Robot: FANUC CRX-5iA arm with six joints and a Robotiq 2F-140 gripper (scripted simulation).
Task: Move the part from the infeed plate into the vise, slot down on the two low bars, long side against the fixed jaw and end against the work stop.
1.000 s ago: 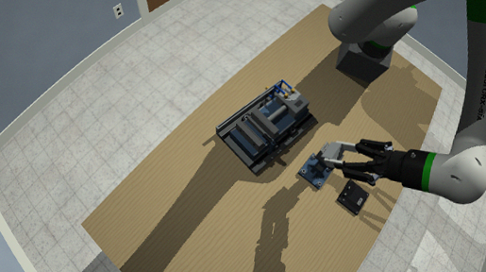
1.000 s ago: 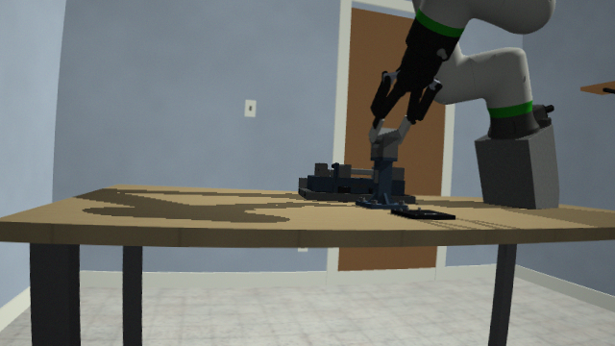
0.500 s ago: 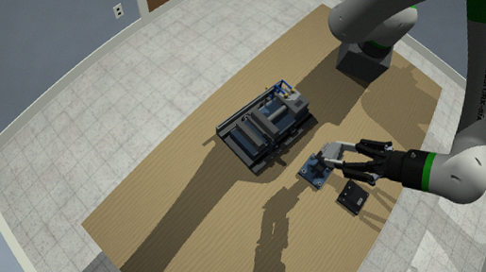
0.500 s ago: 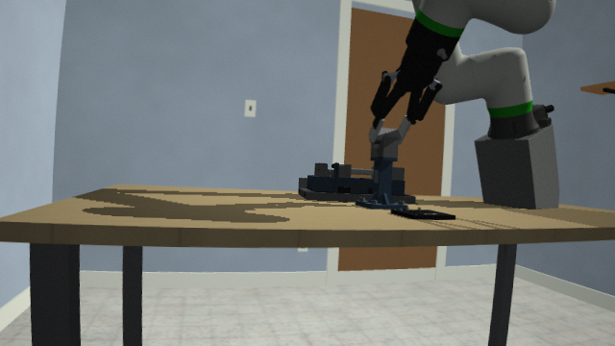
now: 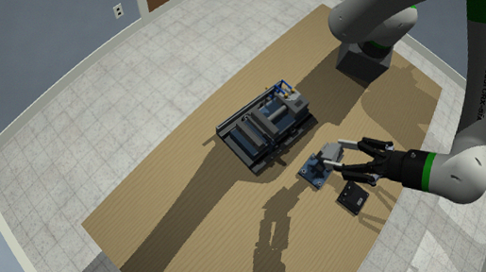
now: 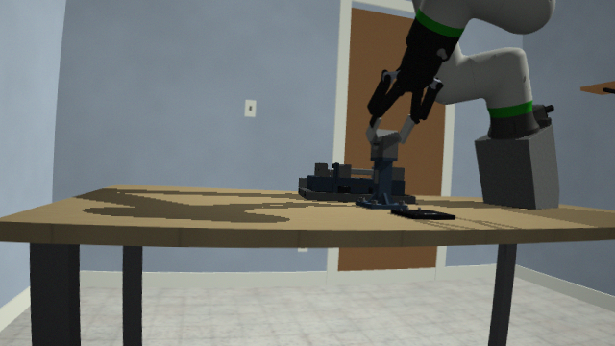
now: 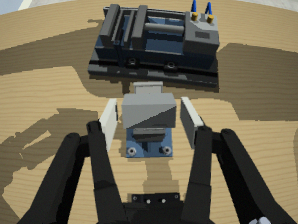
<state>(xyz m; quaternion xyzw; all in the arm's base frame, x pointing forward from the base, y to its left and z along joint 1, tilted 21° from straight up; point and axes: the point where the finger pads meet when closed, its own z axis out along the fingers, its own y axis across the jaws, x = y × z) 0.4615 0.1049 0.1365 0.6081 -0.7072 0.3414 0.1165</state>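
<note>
Now: the part 1 cm to the right of my hand and 3 cm below it. Round my hand: V-block post 2 cm to the right, 12 cm below; work stop rod 6 cm ahead, 20 cm to the right, 9 cm below; infeed plate 1 cm behind, 14 cm to the left, 17 cm below.
</note>
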